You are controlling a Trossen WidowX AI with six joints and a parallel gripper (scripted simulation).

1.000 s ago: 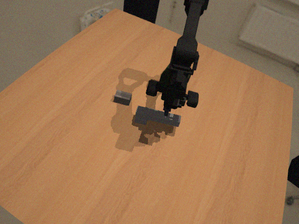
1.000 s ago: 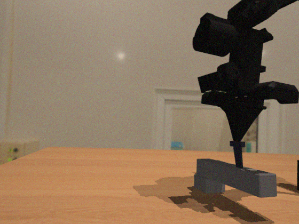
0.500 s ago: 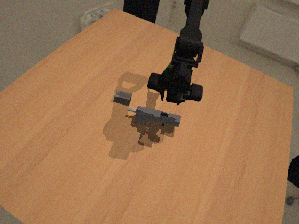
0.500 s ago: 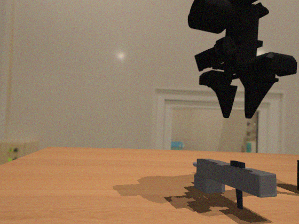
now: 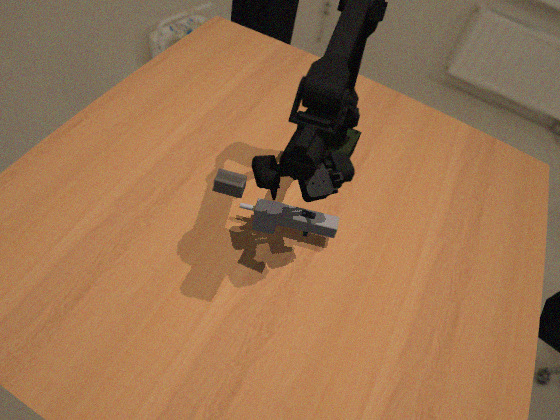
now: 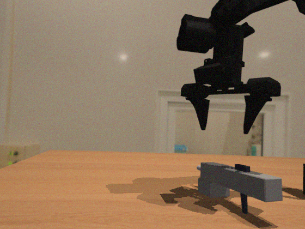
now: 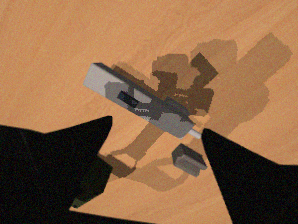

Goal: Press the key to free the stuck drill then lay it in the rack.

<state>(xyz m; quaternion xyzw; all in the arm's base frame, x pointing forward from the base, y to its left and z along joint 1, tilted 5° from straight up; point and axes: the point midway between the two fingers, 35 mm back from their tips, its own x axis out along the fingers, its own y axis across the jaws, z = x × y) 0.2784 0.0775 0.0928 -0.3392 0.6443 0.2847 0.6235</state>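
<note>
Now: the drill 10 mm ahead of my gripper tip, 50 mm to the right of it and 90 mm below it. Round my gripper tip: grey block housing (20 mm behind, 100 mm below); then dark key (30 mm behind, 30 mm to the left, 90 mm below); then grey rack (10 mm behind, 180 mm to the right, 120 mm below).
</note>
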